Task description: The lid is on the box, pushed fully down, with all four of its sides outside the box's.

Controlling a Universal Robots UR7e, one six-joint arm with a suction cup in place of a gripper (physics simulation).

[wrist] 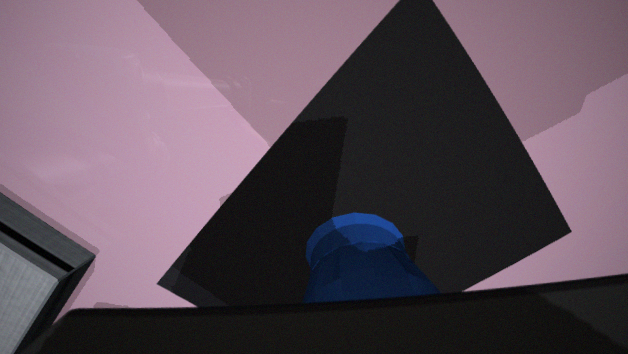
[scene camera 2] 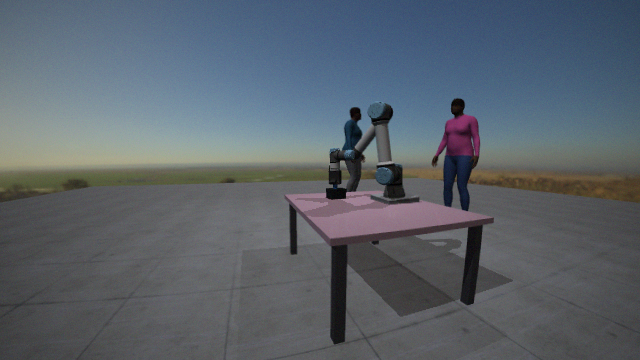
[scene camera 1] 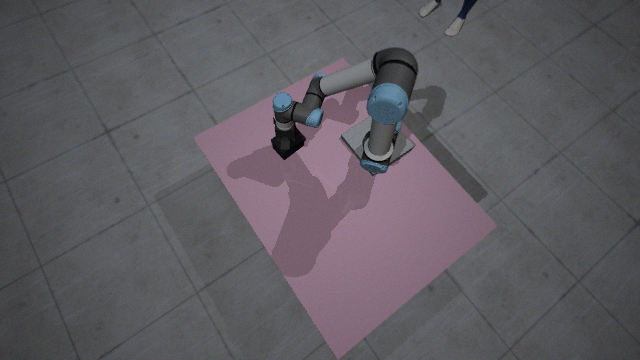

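Seen in the pictures: end effector, tool point: [wrist: 349, 230] [scene camera 2: 335, 190]; arm's base, origin of the base link: [scene camera 2: 394, 196].
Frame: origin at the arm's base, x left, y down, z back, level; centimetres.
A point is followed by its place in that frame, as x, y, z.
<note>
The black lid [scene camera 1: 297, 145] @[-20.9, -2.0, -32.6] [scene camera 2: 336, 190] @[-20.9, -3.0, -36.1] [wrist: 425, 125] @[-23.2, -3.9, -39.4] is a flat, square-cornered cover over the black box. In scene camera 2 lid and box look like one level dark block standing on the table, and the seam between them cannot be told. In the wrist view the lid's top hides the box. Whether all four lid sides are outside the box's, and how far down the lid is, cannot be told. My gripper's blue suction cup [scene camera 2: 335, 186] [wrist: 355, 240] touches the lid's top and is shut on it. In scene camera 1 the tool body hides the cup.
The pink table [scene camera 1: 400, 240] @[40.7, 3.6, -21.2] [scene camera 2: 400, 220] @[47.2, 3.5, -30.2] [wrist: 120, 165] @[-12.9, 3.5, -23.5] carries the arm's grey base plate [scene camera 1: 354, 135] @[-10.5, 0.2, -6.3] [scene camera 2: 400, 200] @[10.6, 1.3, -2.5] [wrist: 25, 295] @[-13.1, 0.1, -6.3], to one side of the box. The box is near a table edge. Two people [scene camera 2: 352, 132] [scene camera 2: 460, 135] stand beyond the table.
</note>
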